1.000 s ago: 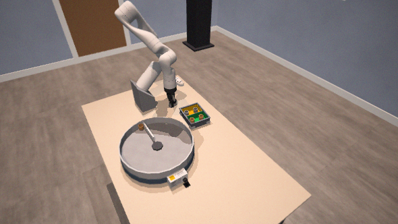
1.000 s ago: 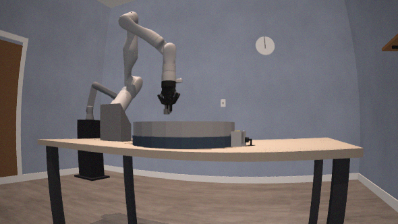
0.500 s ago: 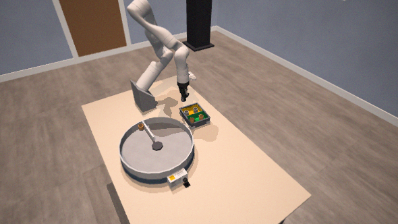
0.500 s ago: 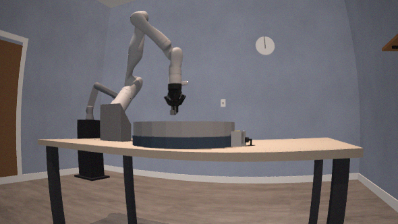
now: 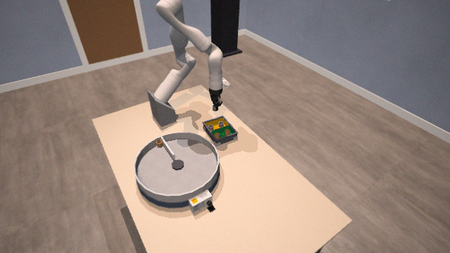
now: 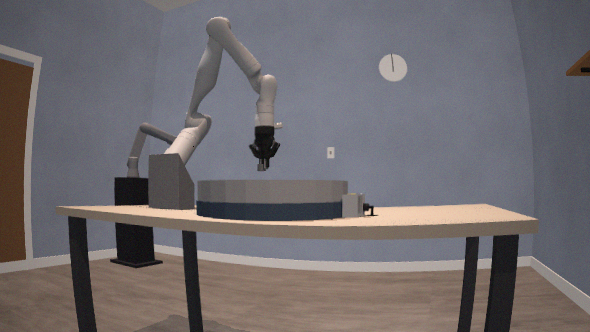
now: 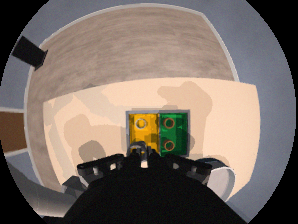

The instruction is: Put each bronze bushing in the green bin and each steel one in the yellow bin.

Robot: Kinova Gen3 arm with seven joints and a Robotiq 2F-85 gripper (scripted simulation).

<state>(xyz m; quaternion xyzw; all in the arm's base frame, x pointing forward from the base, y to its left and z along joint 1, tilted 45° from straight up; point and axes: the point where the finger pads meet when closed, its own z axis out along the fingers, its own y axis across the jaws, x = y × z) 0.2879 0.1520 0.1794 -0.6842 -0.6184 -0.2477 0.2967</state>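
Now: hand 5 cm short of the bin and 15 cm above it. The rest, counted from my hand: grey turntable 19 cm ahead, 34 cm to the right, 12 cm below.
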